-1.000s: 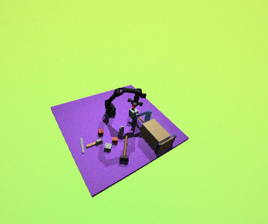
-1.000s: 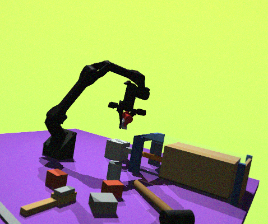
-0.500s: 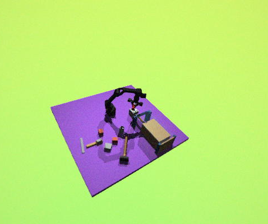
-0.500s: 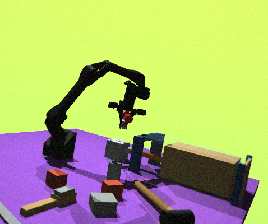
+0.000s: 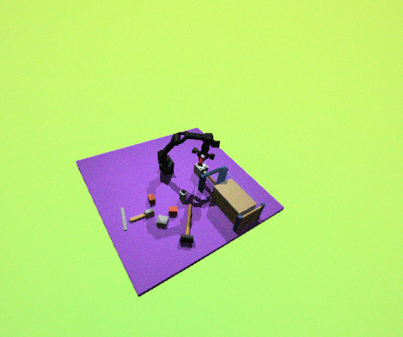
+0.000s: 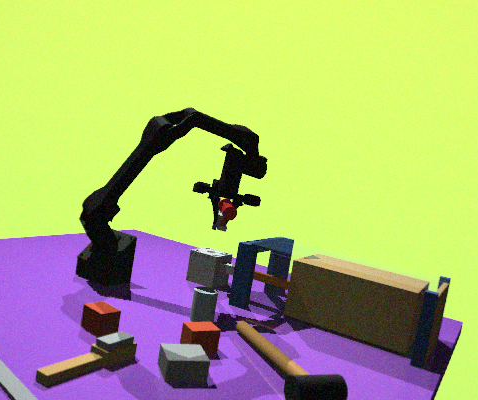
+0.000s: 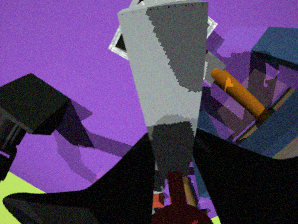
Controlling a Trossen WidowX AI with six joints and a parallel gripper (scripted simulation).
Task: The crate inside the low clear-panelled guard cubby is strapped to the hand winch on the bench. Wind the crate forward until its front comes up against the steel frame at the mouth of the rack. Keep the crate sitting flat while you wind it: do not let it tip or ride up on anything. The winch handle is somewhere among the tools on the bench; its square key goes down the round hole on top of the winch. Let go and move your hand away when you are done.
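The winch handle is 2 cm above my gripper tip. Also, from my gripper tip: red knob 4 cm above, 3 cm to the right, 3 cm ahead; grey winch 15 cm below, 5 cm behind, 4 cm to the left; grey block 49 cm to the right, 26 cm ahead, 16 cm below.
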